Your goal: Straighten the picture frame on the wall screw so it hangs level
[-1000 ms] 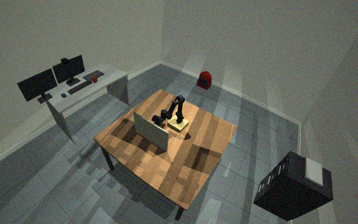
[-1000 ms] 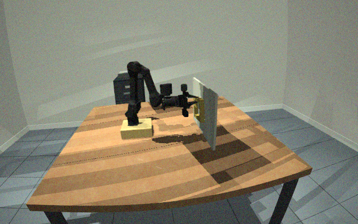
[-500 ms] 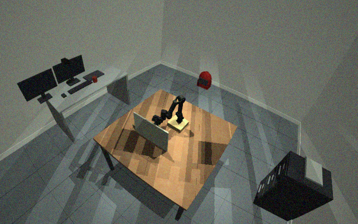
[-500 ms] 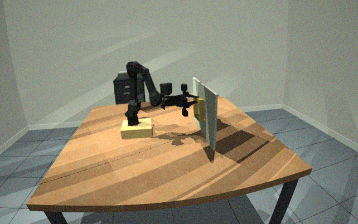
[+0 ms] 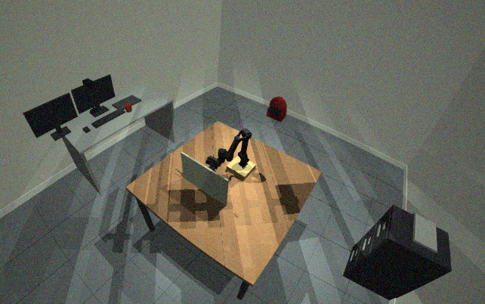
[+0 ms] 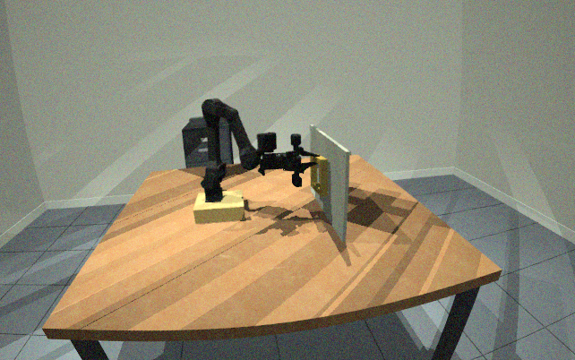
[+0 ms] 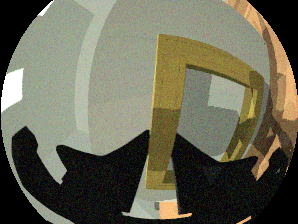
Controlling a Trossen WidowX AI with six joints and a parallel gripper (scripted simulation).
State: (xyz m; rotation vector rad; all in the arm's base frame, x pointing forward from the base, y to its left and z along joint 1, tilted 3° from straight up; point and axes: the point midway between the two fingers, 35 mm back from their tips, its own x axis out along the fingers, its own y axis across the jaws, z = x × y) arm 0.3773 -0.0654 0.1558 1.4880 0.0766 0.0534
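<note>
The yellow picture frame lies 10 mm to the right of my gripper tip and 50 mm below it. The rest, counted from my gripper tip: grey wall panel 20 mm ahead, 10 mm to the right, 60 mm below.
</note>
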